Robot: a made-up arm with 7 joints. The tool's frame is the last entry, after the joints. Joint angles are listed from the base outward. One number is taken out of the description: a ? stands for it. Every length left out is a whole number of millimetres.
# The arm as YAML. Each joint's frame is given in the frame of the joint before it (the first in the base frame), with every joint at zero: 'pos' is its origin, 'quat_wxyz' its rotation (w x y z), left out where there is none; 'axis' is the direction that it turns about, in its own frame. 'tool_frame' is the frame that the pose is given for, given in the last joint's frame.
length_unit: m
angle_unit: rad
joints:
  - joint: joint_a
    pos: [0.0, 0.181, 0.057]
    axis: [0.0, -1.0, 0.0]
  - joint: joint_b
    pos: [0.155, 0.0, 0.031]
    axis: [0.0, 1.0, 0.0]
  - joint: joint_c
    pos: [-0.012, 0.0, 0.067]
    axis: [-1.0, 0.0, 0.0]
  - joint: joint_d
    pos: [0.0, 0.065, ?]
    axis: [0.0, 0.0, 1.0]
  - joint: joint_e
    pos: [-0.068, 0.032, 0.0]
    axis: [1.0, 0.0, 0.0]
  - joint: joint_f
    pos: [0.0, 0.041, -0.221]
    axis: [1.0, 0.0, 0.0]
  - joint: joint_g
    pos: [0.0, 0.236, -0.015]
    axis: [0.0, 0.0, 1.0]
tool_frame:
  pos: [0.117, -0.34, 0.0]
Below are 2 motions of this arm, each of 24 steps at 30 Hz.
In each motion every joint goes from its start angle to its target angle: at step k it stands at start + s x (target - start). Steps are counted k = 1, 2, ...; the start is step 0. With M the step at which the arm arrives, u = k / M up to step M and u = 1 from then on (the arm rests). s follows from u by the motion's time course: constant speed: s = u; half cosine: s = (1 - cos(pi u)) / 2; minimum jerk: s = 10 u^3 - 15 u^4 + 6 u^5.
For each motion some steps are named. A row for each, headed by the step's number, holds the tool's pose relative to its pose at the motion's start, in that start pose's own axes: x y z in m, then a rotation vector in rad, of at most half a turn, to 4 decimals.
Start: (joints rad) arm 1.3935 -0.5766 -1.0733 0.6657 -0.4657 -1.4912 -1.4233
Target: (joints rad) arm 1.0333 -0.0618 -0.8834 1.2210 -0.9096 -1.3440 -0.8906
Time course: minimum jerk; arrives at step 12
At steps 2, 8, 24:
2: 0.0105 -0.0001 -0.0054 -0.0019 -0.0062 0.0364
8: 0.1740 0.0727 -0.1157 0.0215 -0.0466 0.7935
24: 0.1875 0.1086 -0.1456 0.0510 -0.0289 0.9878

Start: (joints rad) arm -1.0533 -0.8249 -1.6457 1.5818 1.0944 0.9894 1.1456
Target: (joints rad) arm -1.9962 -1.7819 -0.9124 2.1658 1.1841 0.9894 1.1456
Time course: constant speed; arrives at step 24
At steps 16, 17, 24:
16: -0.2185 -0.0224 -0.0823 0.1427 -0.1075 -0.6150
17: -0.2309 -0.0223 -0.0883 0.1525 -0.1203 -0.6524
24: -0.3090 -0.0204 -0.1315 0.2229 -0.2299 -0.9076

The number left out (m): 0.089
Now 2 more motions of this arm.
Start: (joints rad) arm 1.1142 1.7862 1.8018 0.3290 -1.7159 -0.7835 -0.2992
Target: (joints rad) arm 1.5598 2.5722 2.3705 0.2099 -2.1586 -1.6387 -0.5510
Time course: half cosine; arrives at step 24
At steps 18, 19, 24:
18: -0.0778 -0.0970 0.1046 -1.4730 -0.6560 -0.3438
19: -0.0825 -0.0987 0.1069 -1.5488 -0.6883 -0.3571
24: -0.0933 -0.1030 0.1108 -1.7316 -0.7646 -0.3839

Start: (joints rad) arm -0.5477 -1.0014 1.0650 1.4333 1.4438 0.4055 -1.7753
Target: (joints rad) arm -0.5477 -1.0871 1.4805 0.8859 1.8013 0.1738 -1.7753
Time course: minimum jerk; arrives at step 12
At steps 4, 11, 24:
4: -0.0326 0.0530 -0.0616 0.1461 0.0319 -0.0429
11: -0.0949 0.3255 -0.2143 0.7072 0.0740 -0.1460
24: -0.0949 0.3275 -0.2148 0.7109 0.0738 -0.1464

